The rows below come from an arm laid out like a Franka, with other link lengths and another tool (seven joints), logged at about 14 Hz.
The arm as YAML. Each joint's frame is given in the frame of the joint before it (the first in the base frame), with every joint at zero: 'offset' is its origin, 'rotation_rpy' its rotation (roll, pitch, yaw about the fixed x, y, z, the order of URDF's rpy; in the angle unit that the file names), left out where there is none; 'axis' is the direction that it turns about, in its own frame. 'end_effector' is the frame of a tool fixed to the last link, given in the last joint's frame.
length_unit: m
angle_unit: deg
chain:
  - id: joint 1
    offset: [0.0, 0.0, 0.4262]
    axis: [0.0, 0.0, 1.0]
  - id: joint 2
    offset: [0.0, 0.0, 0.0]
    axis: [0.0, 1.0, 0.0]
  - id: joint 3
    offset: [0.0, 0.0, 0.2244]
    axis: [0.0, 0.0, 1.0]
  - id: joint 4
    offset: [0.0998, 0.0, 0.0]
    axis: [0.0, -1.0, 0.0]
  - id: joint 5
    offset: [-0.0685, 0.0, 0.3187]
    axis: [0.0, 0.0, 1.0]
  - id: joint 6
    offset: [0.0, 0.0, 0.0]
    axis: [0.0, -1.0, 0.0]
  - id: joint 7
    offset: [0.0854, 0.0, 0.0]
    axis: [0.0, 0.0, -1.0]
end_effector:
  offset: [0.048, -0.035, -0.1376]
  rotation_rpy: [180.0, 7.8, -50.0]
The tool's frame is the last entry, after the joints.
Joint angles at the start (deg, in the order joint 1, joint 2, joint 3, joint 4, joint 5, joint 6, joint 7): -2.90, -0.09, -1.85, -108.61, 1.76, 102.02, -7.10
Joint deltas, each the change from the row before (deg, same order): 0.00, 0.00, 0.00, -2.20, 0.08, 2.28, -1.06; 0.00, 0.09, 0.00, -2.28, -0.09, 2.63, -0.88; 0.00, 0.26, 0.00, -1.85, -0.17, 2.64, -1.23; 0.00, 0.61, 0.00, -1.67, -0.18, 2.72, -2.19; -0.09, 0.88, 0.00, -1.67, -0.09, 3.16, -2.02; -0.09, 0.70, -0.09, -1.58, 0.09, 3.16, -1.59; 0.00, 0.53, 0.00, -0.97, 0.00, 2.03, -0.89; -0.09, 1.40, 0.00, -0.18, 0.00, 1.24, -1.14; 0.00, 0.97, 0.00, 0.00, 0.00, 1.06, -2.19; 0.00, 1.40, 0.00, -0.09, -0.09, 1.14, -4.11; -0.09, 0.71, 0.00, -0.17, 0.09, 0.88, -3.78; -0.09, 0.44, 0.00, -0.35, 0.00, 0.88, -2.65; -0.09, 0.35, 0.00, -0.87, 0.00, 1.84, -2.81; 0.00, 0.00, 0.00, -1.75, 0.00, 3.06, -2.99
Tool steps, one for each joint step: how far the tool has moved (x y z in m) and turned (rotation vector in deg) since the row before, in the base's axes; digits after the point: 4 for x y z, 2 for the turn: -0.0009, 0.0010, -0.0123, 0.16, -0.13, 0.96; -0.0008, 0.0005, -0.0129, -0.04, -0.28, 0.83; 0.0005, 0.0006, -0.0110, -0.12, -0.56, 1.22; 0.0015, 0.0015, -0.0127, -0.05, -0.49, 2.20; 0.0017, 0.0006, -0.0141, -0.03, -0.65, 1.90; 0.0012, -0.0005, -0.0116, 0.05, -0.92, 1.30; 0.0007, 0.0006, -0.0078, -0.04, -0.55, 0.85; 0.0014, 0.0000, -0.0119, 0.03, 0.32, 1.03; 0.0025, 0.0018, -0.0068, 0.07, -0.14, 2.17; 0.0021, 0.0037, -0.0115, 0.15, 0.27, 4.14; 0.0014, 0.0028, -0.0061, 0.28, -0.08, 3.61; 0.0003, 0.0017, -0.0048, 0.13, -0.14, 2.54; 0.0000, 0.0019, -0.0054, 0.06, -0.67, 2.69; -0.0012, 0.0029, -0.0055, -0.05, -1.35, 2.94
